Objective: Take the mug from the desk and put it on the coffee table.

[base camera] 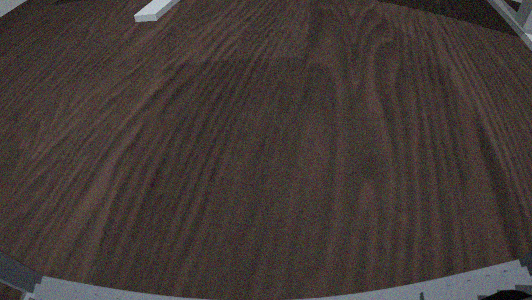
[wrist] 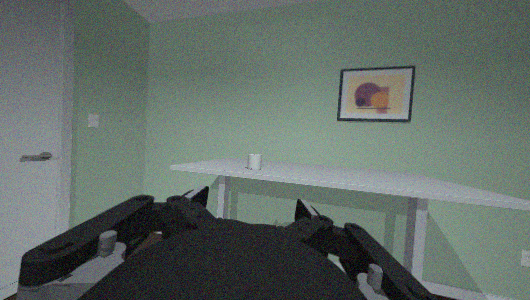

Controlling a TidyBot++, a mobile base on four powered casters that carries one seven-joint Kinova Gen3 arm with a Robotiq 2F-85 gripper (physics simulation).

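Frame: origin at the arm's base, x right, y up, z back, level; millimetres.
Seen in the pictures: gripper, fingertip midpoint: (wrist: 252,202).
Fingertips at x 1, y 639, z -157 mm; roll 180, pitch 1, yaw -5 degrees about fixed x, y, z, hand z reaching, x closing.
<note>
A point is followed by its place in that frame.
A white mug (wrist: 254,161) {x -34, y 602, z -909 mm} stands upright on the white desk (wrist: 350,178) {x 467, y 553, z -819 mm}, near the desk's left end, in the wrist view. My gripper (wrist: 252,202) {x 1, y 639, z -157 mm} is open, with its fingertips wide apart and no thing between them. It is some way in front of the desk, and the mug shows above and beyond the gap between the fingertips. The coffee table does not show in either view.
The desk stands along a green wall with a framed picture (wrist: 376,94) {x 933, y 1181, z -1355 mm}. A white door (wrist: 32,100) {x -1564, y 903, z -1133 mm} is at the left. In the base camera view, a white leg or foot piece (base camera: 152,11) lies on the dark wooden floor (base camera: 270,150) {x -10, y -397, z -393 mm} ahead, and another white piece (base camera: 515,21) is at the top right.
</note>
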